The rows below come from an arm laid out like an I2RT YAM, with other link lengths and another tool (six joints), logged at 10 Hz.
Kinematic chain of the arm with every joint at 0, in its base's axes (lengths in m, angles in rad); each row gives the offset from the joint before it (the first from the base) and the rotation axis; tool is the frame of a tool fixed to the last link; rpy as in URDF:
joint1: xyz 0 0 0.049 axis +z
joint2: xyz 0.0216 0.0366 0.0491 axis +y
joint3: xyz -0.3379 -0.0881 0 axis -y
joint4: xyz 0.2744 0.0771 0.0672 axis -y
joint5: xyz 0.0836 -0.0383 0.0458 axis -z
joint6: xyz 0.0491 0 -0.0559 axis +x
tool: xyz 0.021 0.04 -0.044 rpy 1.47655 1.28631 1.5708
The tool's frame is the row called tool.
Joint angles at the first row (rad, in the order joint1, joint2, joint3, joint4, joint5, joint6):
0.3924, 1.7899, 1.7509, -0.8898, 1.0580, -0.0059
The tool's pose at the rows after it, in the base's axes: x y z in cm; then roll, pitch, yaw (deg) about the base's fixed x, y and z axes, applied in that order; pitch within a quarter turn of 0, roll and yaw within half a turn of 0:
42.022 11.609 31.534 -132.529 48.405 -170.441
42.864 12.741 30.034 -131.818 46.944 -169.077
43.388 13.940 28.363 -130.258 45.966 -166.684
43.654 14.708 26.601 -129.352 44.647 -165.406
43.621 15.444 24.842 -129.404 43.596 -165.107
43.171 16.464 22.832 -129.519 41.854 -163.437
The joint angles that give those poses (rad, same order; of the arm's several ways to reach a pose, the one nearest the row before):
0.3948, 1.8516, 1.7896, -0.9341, 1.0731, 0.0352
0.4115, 1.8952, 1.7985, -0.9268, 1.0763, 0.0361
0.4338, 1.9235, 1.7770, -0.8837, 1.0890, 0.0203
0.4477, 1.9483, 1.7516, -0.8567, 1.0960, 0.0186
0.4616, 1.9690, 1.7236, -0.8436, 1.0961, 0.0385
0.4847, 1.9816, 1.6737, -0.8043, 1.0861, 0.0314

